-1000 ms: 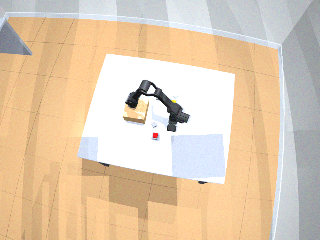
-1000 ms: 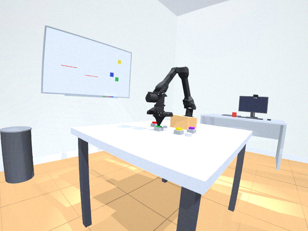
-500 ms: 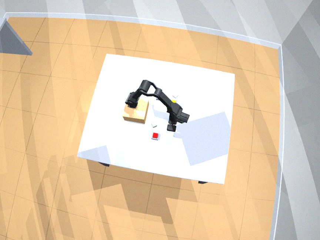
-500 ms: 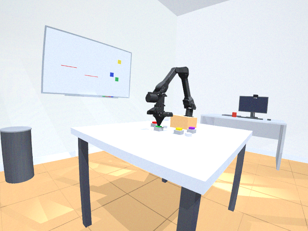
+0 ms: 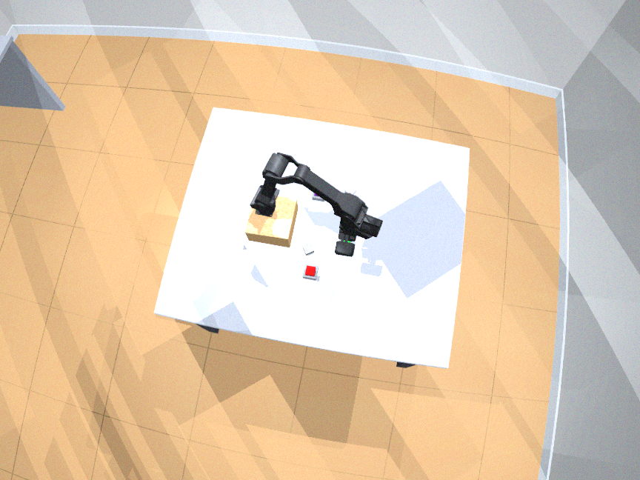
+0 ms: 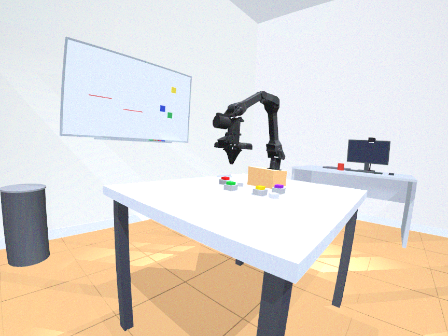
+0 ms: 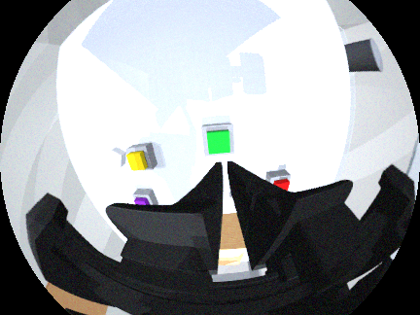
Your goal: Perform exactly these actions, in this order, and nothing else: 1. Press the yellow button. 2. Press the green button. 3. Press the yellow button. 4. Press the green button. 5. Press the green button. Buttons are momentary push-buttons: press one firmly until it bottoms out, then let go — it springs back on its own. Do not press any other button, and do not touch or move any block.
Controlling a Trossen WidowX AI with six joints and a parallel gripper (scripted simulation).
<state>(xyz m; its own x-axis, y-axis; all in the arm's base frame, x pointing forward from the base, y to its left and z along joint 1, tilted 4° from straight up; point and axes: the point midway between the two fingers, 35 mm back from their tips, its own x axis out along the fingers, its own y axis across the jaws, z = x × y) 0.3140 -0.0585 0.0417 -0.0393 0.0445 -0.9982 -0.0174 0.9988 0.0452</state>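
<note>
The yellow button is 30 mm behind my gripper tip, 150 mm to the left of it and 90 mm below it. Also, from my gripper tip: green button: 10 mm behind, 90 mm below; then red button: 110 mm behind, 130 mm to the right, 90 mm below; then small grey block: 130 mm behind, 40 mm to the right, 110 mm below.
</note>
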